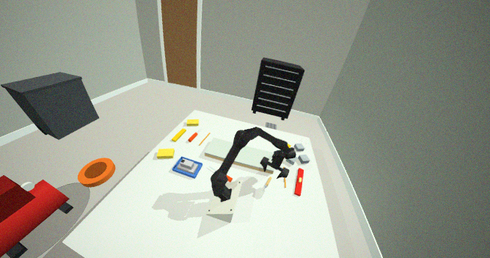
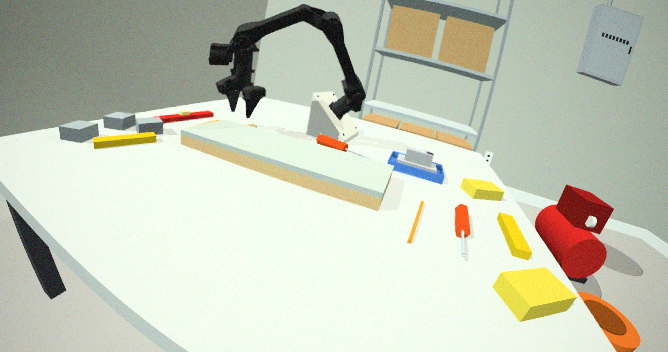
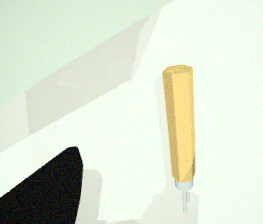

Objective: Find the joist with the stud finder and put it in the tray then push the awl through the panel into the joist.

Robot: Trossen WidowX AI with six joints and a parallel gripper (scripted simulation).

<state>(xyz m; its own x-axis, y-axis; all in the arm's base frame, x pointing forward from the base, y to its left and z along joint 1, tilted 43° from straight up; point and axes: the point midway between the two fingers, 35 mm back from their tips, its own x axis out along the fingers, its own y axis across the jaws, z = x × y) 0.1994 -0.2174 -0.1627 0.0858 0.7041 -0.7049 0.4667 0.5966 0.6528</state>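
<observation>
My gripper tip is now 50 mm past the awl, 20 mm to the right of it and 40 mm above it. Round my gripper tip: stud finder (10 mm behind, 580 mm to the left); blue tray (10 mm behind, 560 mm to the left, 40 mm below); red level (230 mm to the right, 40 mm below).
</observation>
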